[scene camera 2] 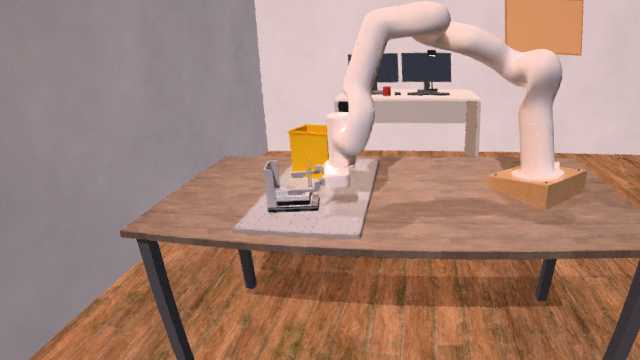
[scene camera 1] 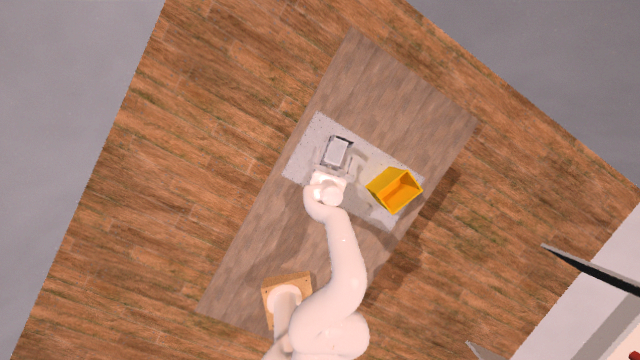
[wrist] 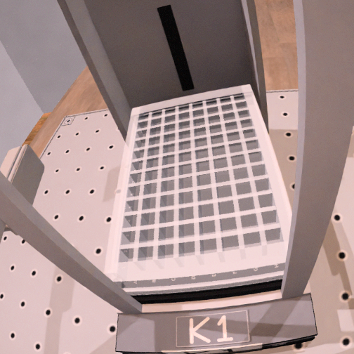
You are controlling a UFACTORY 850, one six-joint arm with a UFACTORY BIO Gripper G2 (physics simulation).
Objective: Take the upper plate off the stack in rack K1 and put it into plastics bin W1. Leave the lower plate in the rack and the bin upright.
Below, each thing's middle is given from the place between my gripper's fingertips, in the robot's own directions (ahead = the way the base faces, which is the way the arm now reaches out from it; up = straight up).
Labels:
My hand is 4 cm above the clear gridded plate (wrist: 200, 204). Also, from my hand: black gridded plate (wrist: 266, 286): 5 cm below; rack back panel (wrist: 215, 46): 7 cm ahead, 2 cm to the left; yellow plastics bin W1 (scene camera 2: 307, 142): 33 cm to the right, 2 cm ahead, 1 cm above.

